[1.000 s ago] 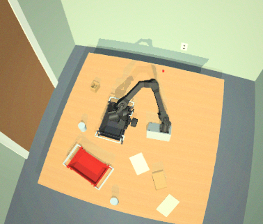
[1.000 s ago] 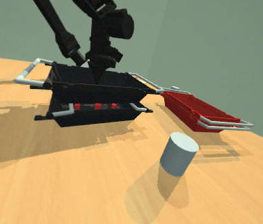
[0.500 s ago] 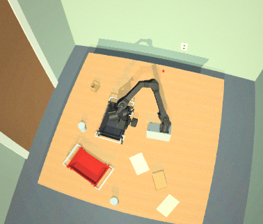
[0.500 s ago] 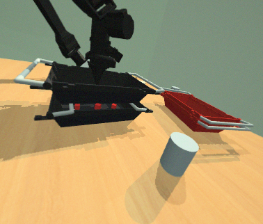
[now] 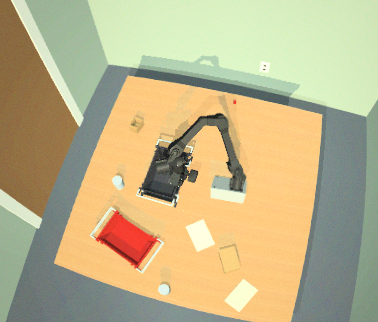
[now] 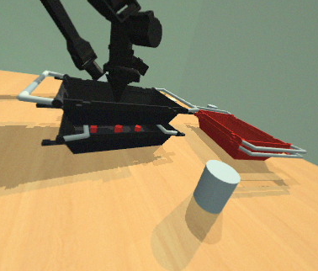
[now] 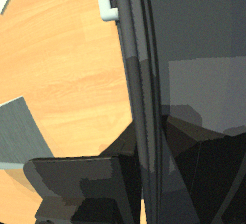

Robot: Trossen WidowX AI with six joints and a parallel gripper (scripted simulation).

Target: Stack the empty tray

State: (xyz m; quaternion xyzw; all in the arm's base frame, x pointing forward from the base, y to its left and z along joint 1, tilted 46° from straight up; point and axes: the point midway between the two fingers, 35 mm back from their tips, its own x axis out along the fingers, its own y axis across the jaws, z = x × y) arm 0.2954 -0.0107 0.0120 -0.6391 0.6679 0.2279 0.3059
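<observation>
My gripper tip is 7 cm short of the black tray, 3 cm below it and 1 cm to the left of it.
</observation>
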